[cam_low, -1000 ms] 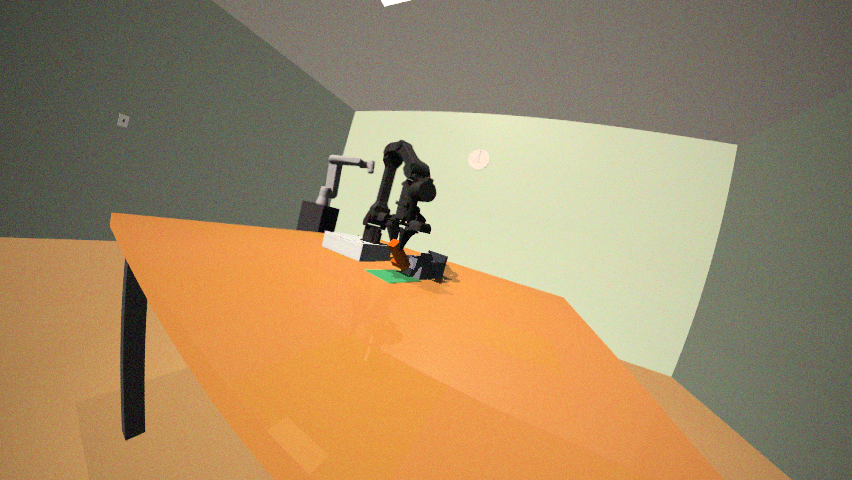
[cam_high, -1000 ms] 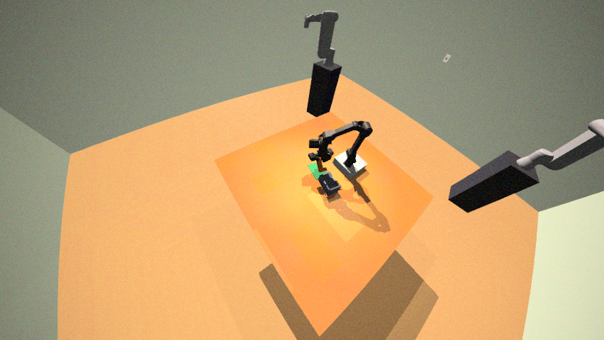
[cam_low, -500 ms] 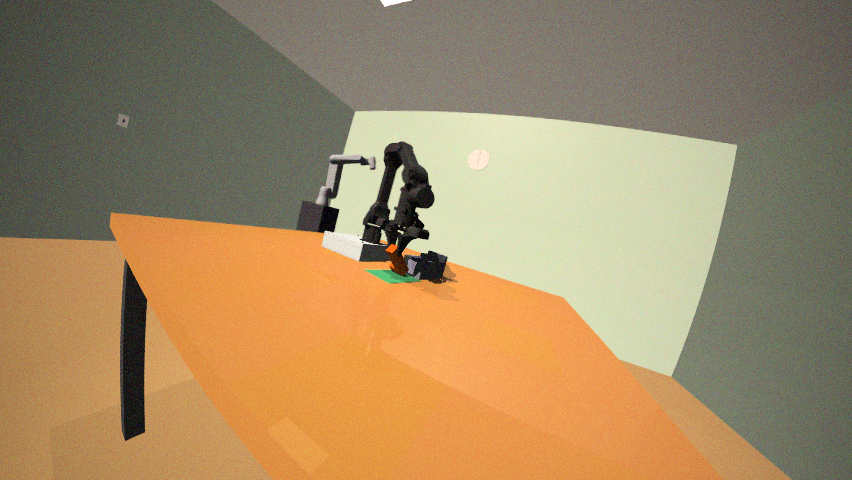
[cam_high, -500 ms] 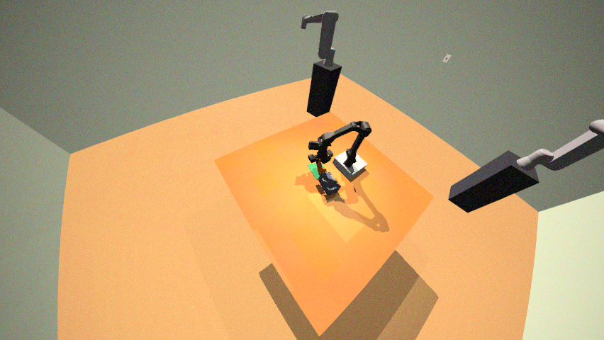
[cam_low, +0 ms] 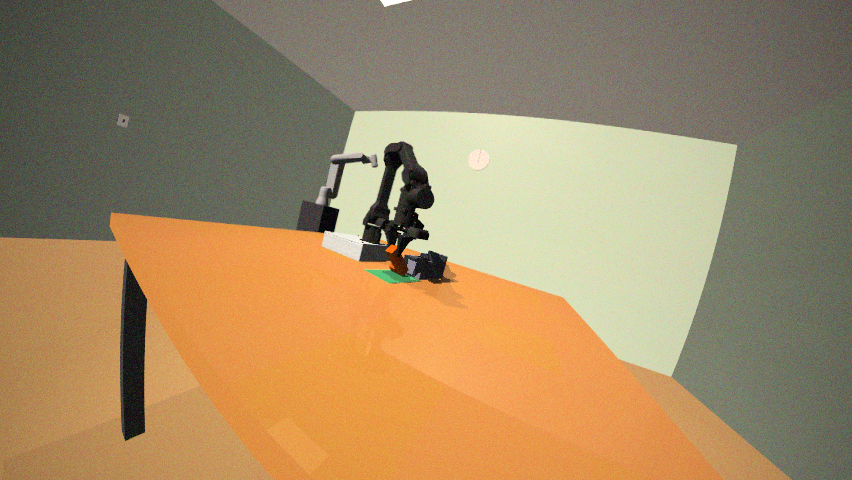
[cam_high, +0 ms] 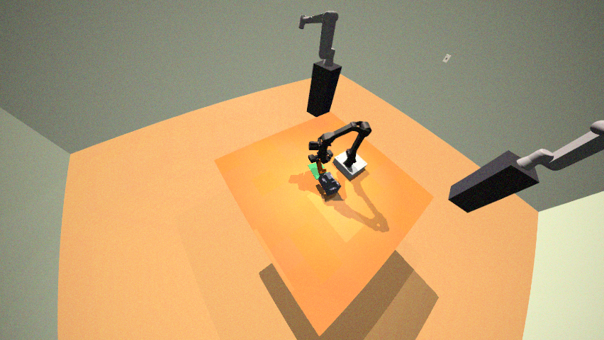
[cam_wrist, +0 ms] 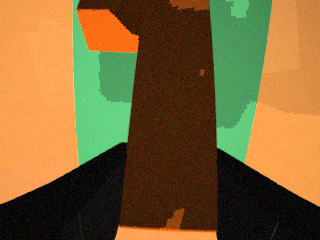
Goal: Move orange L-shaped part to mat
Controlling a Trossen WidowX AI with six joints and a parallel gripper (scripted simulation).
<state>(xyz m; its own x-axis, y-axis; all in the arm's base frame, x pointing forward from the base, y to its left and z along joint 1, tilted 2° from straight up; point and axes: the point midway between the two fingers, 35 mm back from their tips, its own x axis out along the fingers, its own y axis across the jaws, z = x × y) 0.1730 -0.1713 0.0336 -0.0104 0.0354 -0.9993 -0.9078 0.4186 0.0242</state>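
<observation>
Right now the orange L-shaped part is 40 mm to the left of my gripper tip and 30 mm below it. Also, from my gripper tip: green mat: 10 mm ahead, 20 mm to the left, 80 mm below.
</observation>
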